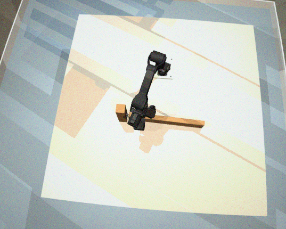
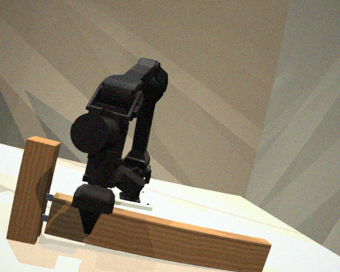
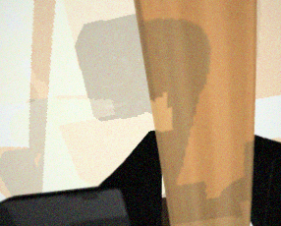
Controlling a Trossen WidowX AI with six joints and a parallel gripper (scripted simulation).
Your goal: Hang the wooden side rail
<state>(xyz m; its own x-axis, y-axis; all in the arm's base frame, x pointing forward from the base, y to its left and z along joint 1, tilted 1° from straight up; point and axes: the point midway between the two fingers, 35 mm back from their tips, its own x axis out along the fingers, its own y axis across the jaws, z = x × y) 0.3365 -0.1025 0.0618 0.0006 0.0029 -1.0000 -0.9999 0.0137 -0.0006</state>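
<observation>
The headboard post lies 11 cm to the right of my gripper tip and 4 cm above it.
</observation>
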